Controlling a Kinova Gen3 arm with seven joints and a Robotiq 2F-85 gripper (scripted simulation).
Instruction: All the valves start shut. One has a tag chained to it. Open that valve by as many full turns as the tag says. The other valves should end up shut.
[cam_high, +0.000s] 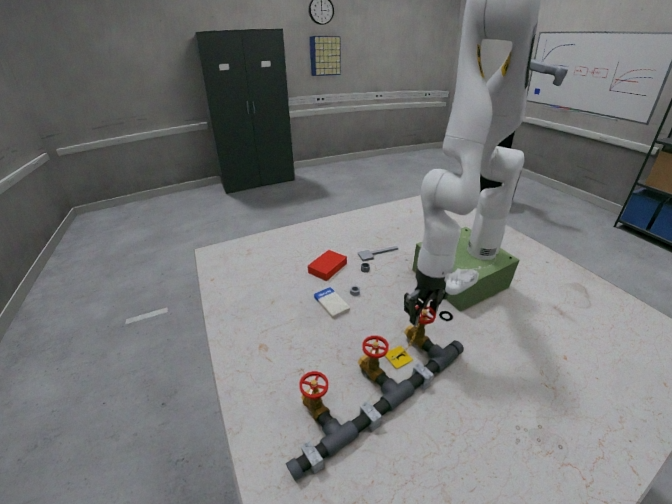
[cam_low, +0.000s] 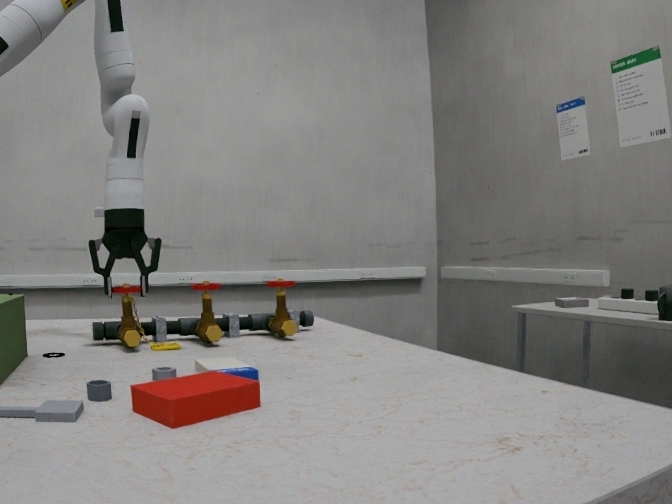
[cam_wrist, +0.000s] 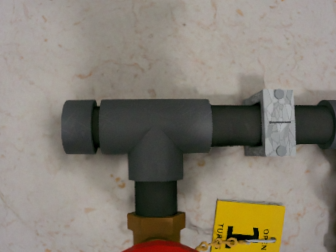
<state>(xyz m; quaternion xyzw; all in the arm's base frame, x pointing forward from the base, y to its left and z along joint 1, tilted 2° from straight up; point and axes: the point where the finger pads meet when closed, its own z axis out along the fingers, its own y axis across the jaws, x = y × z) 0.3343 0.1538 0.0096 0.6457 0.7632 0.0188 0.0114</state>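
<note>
The yellow tag is 8 cm ahead of my hand, 2 cm to the left of it and 11 cm below it. Round my hand: red block (10 cm ahead, 41 cm to the right, 10 cm below); then white-and-blue box (15 cm ahead, 23 cm to the right, 10 cm below); then grey flat tool (9 cm behind, 42 cm to the right, 10 cm below).
</note>
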